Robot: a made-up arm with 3 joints. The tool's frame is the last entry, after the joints.
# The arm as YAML. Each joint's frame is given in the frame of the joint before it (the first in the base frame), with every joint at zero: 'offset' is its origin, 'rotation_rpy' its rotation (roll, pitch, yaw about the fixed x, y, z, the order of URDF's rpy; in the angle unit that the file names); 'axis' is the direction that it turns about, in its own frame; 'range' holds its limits. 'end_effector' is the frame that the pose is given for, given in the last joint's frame.
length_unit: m
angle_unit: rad
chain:
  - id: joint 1
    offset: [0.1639, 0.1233, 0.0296]
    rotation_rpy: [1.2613, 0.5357, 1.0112]
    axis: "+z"
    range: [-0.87, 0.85]
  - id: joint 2
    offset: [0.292, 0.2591, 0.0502]
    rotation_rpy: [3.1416, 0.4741, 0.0]
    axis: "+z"
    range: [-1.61, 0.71]
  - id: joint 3
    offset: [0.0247, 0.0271, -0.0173]
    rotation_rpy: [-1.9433, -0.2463, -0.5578]
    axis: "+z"
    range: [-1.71, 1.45]
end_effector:
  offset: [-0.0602, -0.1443, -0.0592]
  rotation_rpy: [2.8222, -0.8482, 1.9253]
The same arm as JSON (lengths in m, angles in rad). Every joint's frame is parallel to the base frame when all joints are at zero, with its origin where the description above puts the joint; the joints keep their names.
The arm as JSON. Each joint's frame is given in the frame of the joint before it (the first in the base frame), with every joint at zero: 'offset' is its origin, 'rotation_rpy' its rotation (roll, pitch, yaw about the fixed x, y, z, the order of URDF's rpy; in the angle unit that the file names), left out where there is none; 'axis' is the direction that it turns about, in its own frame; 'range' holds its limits. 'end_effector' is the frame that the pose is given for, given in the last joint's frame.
{"length_unit": "m", "angle_unit": "rad", "chain": [
  {"id": "joint 1", "offset": [0.1639, 0.1233, 0.0296], "axis": [0.889718, -0.373908, 0.261905], "range": [-0.87, 0.85]},
  {"id": "joint 2", "offset": [0.1779, 0.3427, 0.0763], "axis": [-1.0, -0.0001, 0.0], "range": [-1.61, 0.71]},
  {"id": "joint 3", "offset": [0.0173, 0.0047, -0.0364], "axis": [0.352914, 0.039102, -0.934838], "range": [-1.71, 1.45]}
], "end_effector": {"offset": [-0.1366, -0.0961, 0.0078], "rotation_rpy": [-0.2359, 0.4909, -0.0457]}}

